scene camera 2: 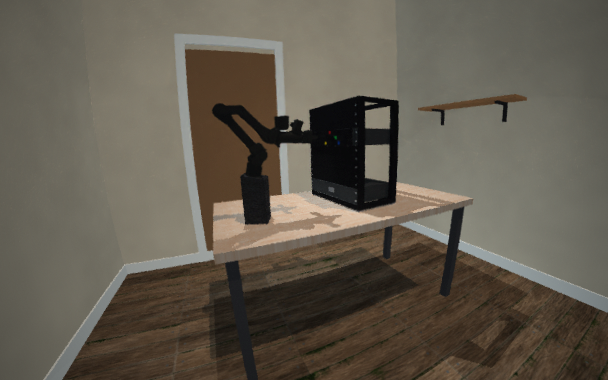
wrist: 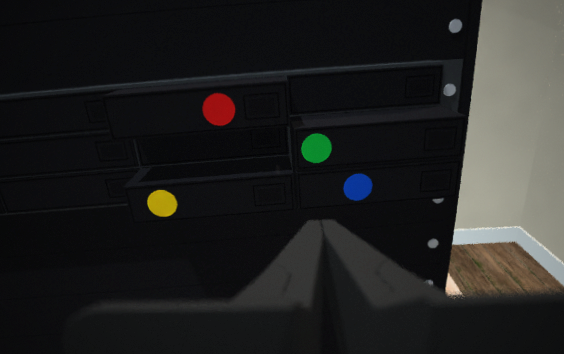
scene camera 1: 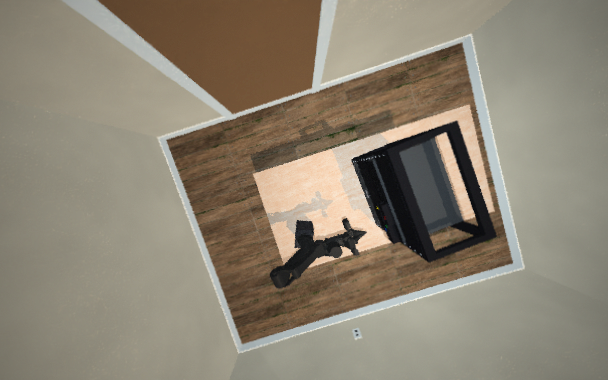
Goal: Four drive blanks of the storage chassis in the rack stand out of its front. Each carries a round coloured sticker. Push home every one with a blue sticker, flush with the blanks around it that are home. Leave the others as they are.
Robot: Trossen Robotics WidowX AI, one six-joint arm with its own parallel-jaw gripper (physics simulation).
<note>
I see a black rack (scene camera 1: 409, 174).
The black rack also shows in scene camera 2 (scene camera 2: 338, 171) and in the wrist view (wrist: 75, 245).
</note>
